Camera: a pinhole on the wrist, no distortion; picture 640 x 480 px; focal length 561.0 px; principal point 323.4 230.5 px. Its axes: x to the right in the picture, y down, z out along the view. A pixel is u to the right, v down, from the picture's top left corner.
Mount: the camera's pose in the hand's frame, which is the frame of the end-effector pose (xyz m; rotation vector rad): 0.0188 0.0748 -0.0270 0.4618 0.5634 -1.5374
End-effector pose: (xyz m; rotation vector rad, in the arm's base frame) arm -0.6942 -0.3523 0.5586 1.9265 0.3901 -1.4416
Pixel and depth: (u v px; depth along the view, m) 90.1 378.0 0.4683
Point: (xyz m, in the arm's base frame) -0.9955 -0.6481 0.3112
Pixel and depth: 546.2 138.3 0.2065
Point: -0.8314 -0.3287 0.5134
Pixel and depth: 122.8 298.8 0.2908
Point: -0.8711 -0.5293 0.4449
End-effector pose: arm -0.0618 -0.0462 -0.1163 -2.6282 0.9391 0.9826
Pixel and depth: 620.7 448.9 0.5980
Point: 0.3027 0.3337 -0.4964
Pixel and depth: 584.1 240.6 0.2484
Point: 0.0073 0.1070 -0.2202
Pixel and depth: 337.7 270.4 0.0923
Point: -0.0782 -0.0579 -0.1686
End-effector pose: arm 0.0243 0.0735 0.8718 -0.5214 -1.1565 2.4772
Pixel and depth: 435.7 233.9 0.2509
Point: -0.0497 0.0665 1.0427
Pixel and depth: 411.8 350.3 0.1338
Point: -0.0482 0.0703 0.9191
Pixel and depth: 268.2 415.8 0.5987
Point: -0.3732 0.0299 1.2985
